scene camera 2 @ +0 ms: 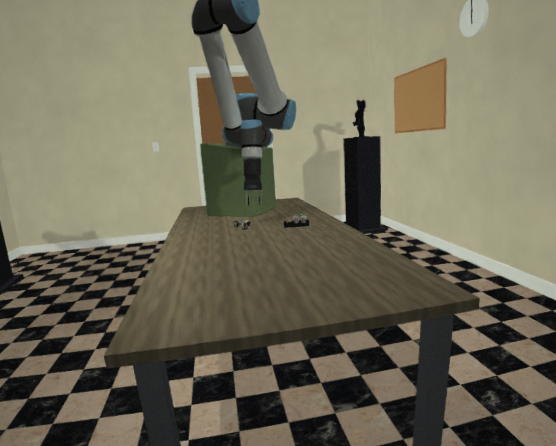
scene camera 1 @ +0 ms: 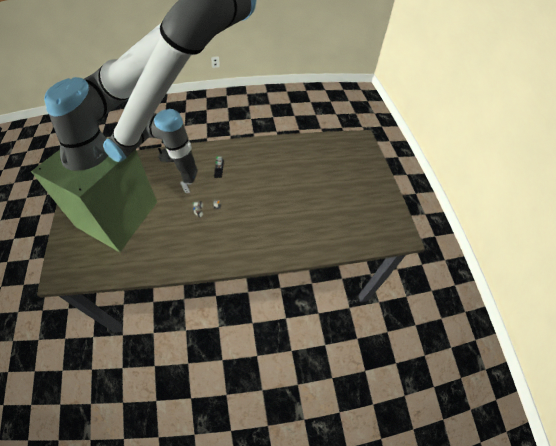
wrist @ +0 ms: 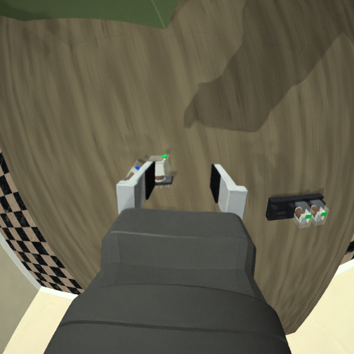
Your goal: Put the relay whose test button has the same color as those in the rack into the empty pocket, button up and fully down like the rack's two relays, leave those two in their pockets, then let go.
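Frame: origin at the arm's base, x right, y back, z down, level; millimetres.
Seen in the pictures: gripper, fingertip midpoint: (scene camera 2: 254, 204) (scene camera 1: 189, 187); arm's base at its link origin: (scene camera 1: 86, 154).
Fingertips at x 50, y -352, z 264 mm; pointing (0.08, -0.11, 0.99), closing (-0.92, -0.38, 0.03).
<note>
Pixels of each thing's top centre, then the offset from my fingertips to it. Level surfaces: height alone.
- relay with an orange button, top centre: (scene camera 1: 216, 201) dx +71, dy -98, dz +46 mm
- black rack at its top centre: (scene camera 2: 296, 220) (scene camera 1: 218, 166) dx -144, dy -146, dz +67 mm
- wooden table at its surface level: dz +90 mm
My gripper (scene camera 1: 185, 187) (scene camera 2: 253, 198) (wrist: 182, 174) is open and empty, high above the table between the loose relays and the rack. In the wrist view a clear relay with a green button (wrist: 160, 169) seems to lie on its side, just beyond the left finger. A relay with a blue button (wrist: 136, 169) is beside it, partly hidden by that finger. A relay with an orange button (scene camera 1: 216, 204) lies apart from the other two; the finger or gripper hides it in the wrist view. The black rack (scene camera 1: 218, 174) (scene camera 2: 289, 224) (wrist: 273, 208) holds two green-button relays; its pocket at the other end is empty.
The green robot base block (scene camera 1: 120, 200) (scene camera 2: 235, 182) (wrist: 95, 12) stands at one end of the wooden table (scene camera 1: 300, 200) (scene camera 2: 300, 280) (wrist: 90, 100). The arm's shadow falls on the table between the block and the rack.
</note>
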